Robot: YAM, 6 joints.
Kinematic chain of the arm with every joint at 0, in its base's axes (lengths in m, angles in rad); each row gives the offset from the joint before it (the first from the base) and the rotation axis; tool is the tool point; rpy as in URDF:
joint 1: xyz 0 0 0.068 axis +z
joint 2: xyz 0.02 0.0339 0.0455 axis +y
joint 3: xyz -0.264 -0.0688 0 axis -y
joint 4: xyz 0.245 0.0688 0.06 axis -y
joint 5: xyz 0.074 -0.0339 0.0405 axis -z
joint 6: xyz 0.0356 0 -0.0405 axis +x
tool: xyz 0 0 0 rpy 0 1.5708 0
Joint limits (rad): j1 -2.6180..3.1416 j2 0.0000..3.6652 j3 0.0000..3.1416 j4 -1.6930..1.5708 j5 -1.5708..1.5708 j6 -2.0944..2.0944
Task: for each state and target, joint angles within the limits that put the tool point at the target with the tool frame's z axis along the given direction. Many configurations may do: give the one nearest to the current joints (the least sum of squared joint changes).
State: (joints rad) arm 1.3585 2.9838 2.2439 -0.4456 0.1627 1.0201
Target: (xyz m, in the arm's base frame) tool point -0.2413 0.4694 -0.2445 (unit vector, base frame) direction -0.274 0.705 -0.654
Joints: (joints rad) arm 2.0512 3.6163 2.6606 0.2398 0.0829 1.0201
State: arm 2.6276 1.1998 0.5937 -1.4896 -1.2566 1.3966
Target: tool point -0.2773 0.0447 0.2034 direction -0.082 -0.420 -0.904
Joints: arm 2.9275 1.6407 1.1305 -1.0707 -0.4420 1.3966
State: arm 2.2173 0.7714 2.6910 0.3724 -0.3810 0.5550
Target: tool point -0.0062 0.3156 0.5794 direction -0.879 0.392 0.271
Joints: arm 1.4878 1.6465 2.0187 0.3339 -1.1399 0.5550
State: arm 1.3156 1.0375 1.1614 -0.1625 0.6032 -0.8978
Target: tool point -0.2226 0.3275 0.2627 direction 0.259 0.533 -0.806
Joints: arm 2.2152 1.9192 1.6786 -1.0064 0.5551 -0.8978
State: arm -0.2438 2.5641 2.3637 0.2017 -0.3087 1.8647
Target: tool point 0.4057 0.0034 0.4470 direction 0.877 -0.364 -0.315
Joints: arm 0.0436 1.7995 2.0240 -0.5755 0.4134 1.8647
